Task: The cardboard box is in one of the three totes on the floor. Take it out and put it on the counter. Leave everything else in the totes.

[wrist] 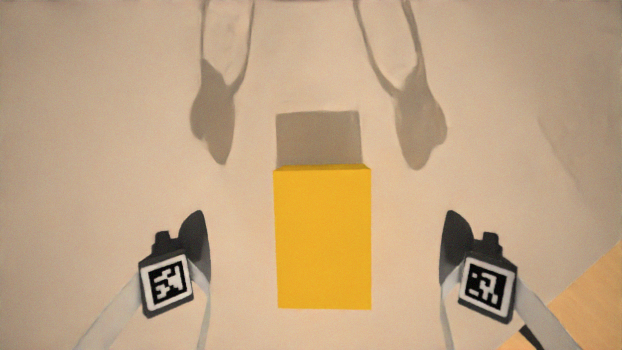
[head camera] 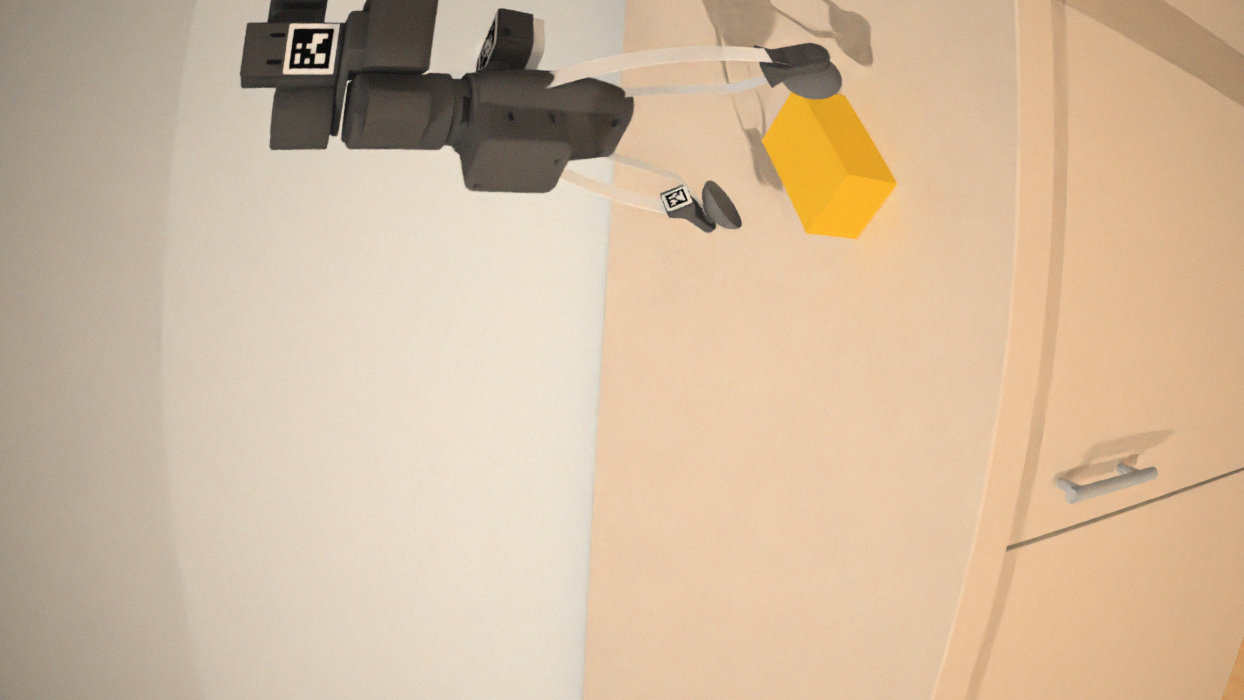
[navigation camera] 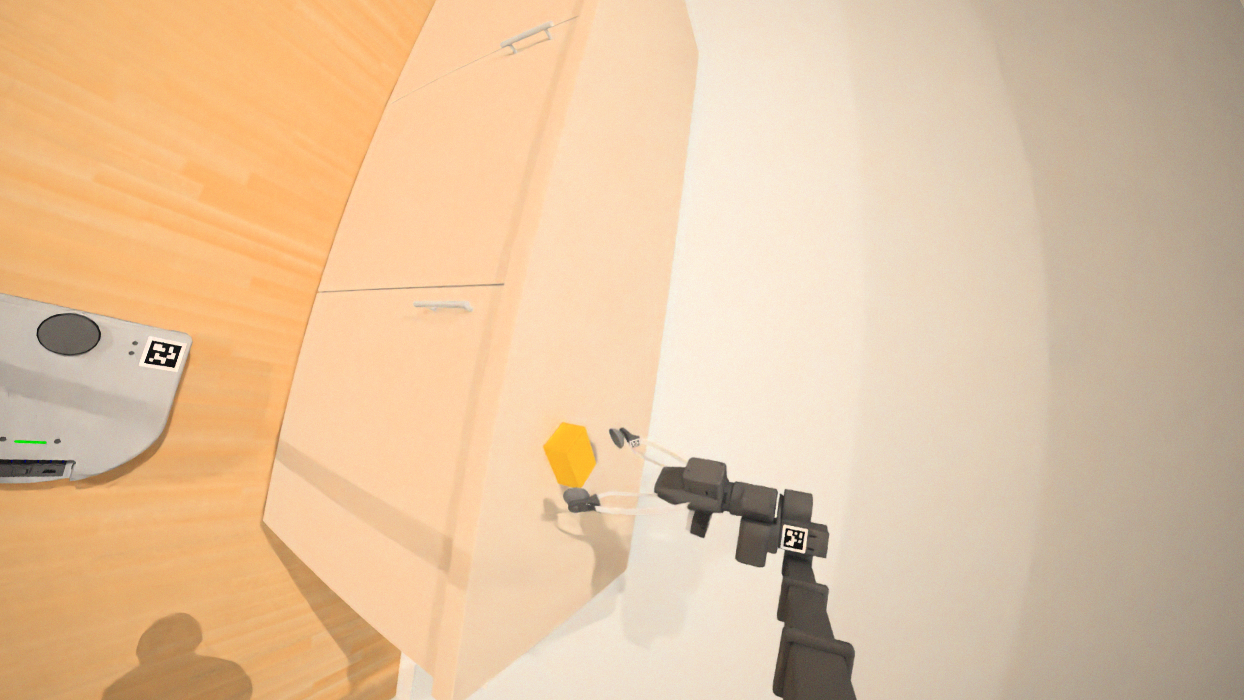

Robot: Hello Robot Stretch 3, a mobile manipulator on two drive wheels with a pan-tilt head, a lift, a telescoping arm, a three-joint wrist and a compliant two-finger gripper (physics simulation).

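Frame: origin at the robot's base, x ahead, y left, z up, level; centimetres.
Seen in the pictures: gripper, fingertip midpoint: [head camera: 786,146] [navigation camera: 588,463]; robot's base at its link origin: [navigation camera: 71,332].
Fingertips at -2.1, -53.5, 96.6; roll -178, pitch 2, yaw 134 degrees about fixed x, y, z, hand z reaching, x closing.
Note:
Offsets run from my fingertips to a thing's top centre, as dx, dy, dz. "spot": to the spot under its first point. Level surfaces: height alone.
The cardboard box, a plain yellow block @[+0.5, +0.4, -1.0] [head camera: 824,169] [navigation camera: 570,457] [wrist: 323,237], rests on the counter @[dz -5.5] [head camera: 782,435] [navigation camera: 608,261] [wrist: 90,125]. My gripper [head camera: 767,137] [navigation camera: 596,467] [wrist: 323,235] is open. In the wrist view its fingers stand wide, to the left and right of the box, with counter showing between each fingertip and the box. In the head view the fingertips are drawn back from the box on the arm side and do not grip it. The three totes do not show in these views.
Cabinet fronts with bar handles @[spot: +20.4, +18.8, -20.7] [head camera: 1109,484] [navigation camera: 443,305] lie below the counter's front edge. My grey base [navigation camera: 95,391] stands on the wooden floor @[dz -96.5] [navigation camera: 217,174]. A pale wall [head camera: 382,391] [navigation camera: 782,261] is beyond the counter. Finger shadows fall on the counter.

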